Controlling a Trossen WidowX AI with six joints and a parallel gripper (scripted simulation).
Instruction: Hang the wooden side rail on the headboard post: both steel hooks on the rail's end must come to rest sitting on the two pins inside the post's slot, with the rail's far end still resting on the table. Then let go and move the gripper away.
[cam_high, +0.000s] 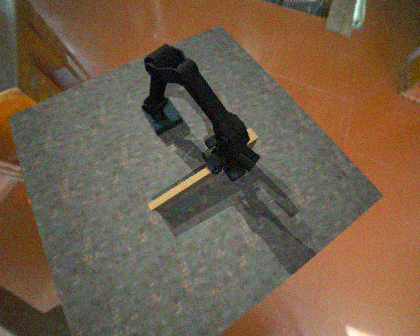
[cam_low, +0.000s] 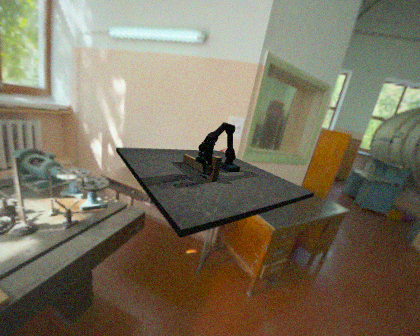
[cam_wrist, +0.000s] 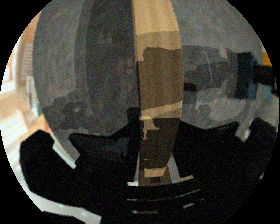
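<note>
The headboard post lies 20 mm behind my gripper tip, 100 mm to the left of it and 40 mm above it.
</note>
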